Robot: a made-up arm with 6 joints. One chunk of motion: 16 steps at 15 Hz.
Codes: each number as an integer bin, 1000 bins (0 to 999) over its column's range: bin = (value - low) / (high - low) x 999, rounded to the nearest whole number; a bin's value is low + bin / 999 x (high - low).
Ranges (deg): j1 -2.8..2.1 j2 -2.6..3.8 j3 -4.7..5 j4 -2..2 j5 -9.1..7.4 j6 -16.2..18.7
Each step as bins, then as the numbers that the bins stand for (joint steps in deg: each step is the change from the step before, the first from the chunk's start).
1 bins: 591 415 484 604 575 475
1 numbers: 0.099 0.059 -0.001 0.418 0.397 0.394
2 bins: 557 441 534 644 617 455
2 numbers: -0.068 0.225 0.485 0.579 1.091 -0.305
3 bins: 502 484 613 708 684 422
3 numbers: -0.338 0.501 1.252 0.835 2.197 -1.457
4 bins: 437 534 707 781 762 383
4 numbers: -0.657 0.821 2.165 1.127 3.486 -2.820
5 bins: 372 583 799 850 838 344
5 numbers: -0.975 1.135 3.058 1.403 4.741 -4.182
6 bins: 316 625 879 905 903 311
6 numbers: -1.250 1.404 3.835 1.624 5.814 -5.335
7 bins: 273 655 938 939 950 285
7 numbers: -1.461 1.596 4.408 1.760 6.591 -6.244
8 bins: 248 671 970 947 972 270
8 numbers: -1.584 1.699 4.718 1.792 6.954 -6.768
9 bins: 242 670 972 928 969 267
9 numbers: -1.613 1.692 4.738 1.716 6.905 -6.872
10 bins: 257 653 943 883 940 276
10 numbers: -1.539 1.583 4.456 1.536 6.426 -6.558
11 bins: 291 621 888 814 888 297
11 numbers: -1.373 1.378 3.922 1.259 5.567 -5.824
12 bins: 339 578 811 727 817 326
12 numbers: -1.137 1.103 3.175 0.911 4.394 -4.811
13 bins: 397 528 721 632 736 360
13 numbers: -0.853 0.783 2.301 0.531 3.056 -3.623
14 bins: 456 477 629 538 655 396
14 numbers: -0.563 0.456 1.407 0.154 1.718 -2.366
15 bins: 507 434 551 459 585 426
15 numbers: -0.313 0.180 0.650 -0.162 0.562 -1.318
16 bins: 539 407 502 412 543 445
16 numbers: -0.156 0.007 0.174 -0.350 -0.132 -0.654
